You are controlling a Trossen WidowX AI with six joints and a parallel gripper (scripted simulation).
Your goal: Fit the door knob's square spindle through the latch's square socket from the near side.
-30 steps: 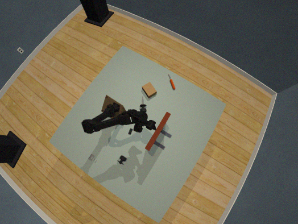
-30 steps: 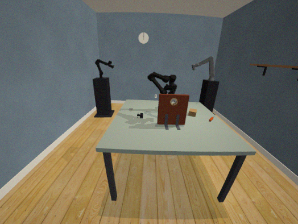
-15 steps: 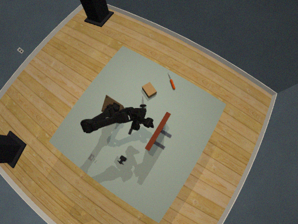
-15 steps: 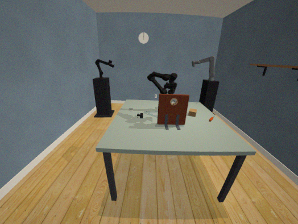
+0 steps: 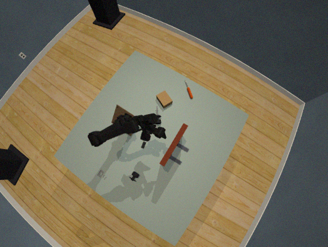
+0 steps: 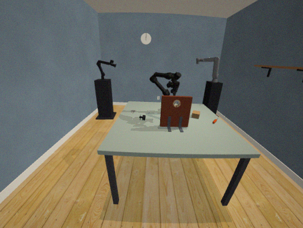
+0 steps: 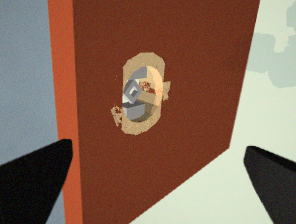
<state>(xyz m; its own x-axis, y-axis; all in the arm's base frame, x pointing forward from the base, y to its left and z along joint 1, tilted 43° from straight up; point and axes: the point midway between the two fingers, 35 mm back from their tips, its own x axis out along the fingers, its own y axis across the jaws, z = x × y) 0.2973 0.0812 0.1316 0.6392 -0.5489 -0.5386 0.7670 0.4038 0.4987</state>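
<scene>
The dark door knob lies 32 cm below my hand, 17 cm to the left of it and 11 cm behind it. Round my hand: wooden block 35 cm to the left, 32 cm below, 14 cm behind.
</scene>
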